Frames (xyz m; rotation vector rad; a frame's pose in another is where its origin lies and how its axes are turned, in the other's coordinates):
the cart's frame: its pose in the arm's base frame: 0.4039 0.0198 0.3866 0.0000 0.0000 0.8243
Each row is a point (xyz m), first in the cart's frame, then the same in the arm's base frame.
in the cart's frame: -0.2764 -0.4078 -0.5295
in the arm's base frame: 0.5156 -0.4600 -0.1429
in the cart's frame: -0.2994 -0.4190 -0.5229
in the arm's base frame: 0.5082 -0.4845 -0.1363
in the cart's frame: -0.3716 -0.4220 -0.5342
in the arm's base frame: 0.4613 -0.5395 -0.1476
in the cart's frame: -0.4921 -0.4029 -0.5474
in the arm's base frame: 0.3655 -0.6150 -0.1608
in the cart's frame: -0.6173 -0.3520 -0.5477
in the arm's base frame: 0.2431 -0.6724 -0.1611
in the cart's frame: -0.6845 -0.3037 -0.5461
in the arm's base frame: 0.1620 -0.6889 -0.1595
